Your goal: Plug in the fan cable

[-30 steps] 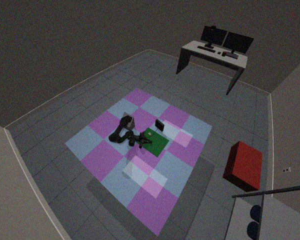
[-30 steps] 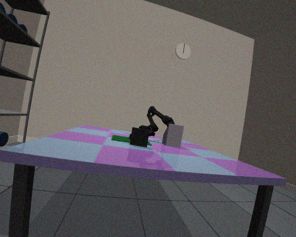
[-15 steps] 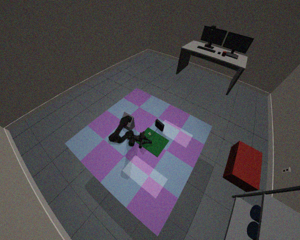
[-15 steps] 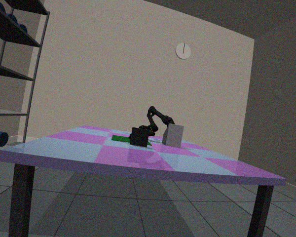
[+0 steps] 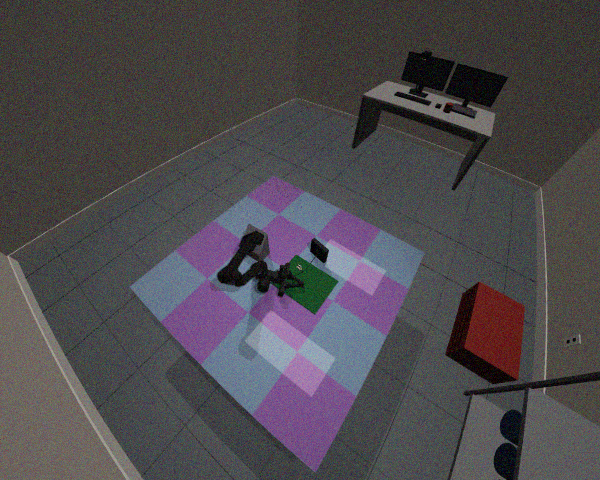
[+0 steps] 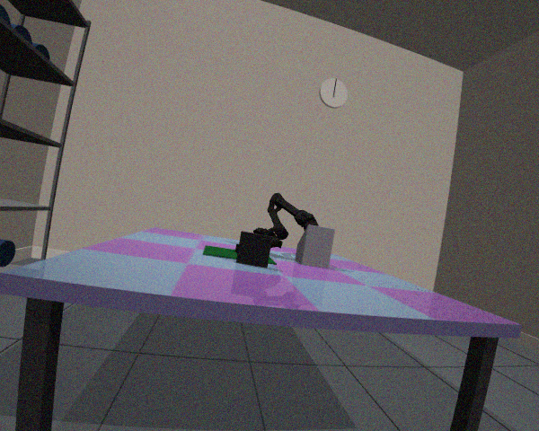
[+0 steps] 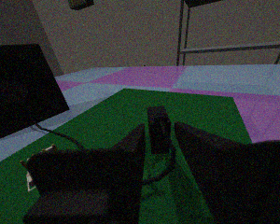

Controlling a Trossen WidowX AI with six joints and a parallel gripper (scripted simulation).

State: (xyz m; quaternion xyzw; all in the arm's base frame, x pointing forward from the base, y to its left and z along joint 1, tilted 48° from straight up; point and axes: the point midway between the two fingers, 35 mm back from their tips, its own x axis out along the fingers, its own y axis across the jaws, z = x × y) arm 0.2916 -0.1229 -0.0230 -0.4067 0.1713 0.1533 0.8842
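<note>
Now: gripper tip 10 mm short of the dark fan plug and 10 mm above it. From my gripper tip the other things lie so: white four-pin fan header 60 mm behind, 90 mm to the left, 30 mm below; then green board 10 mm ahead, 40 mm to the left, 50 mm below; then black fan 20 mm behind, 220 mm to the left, 30 mm above.
</note>
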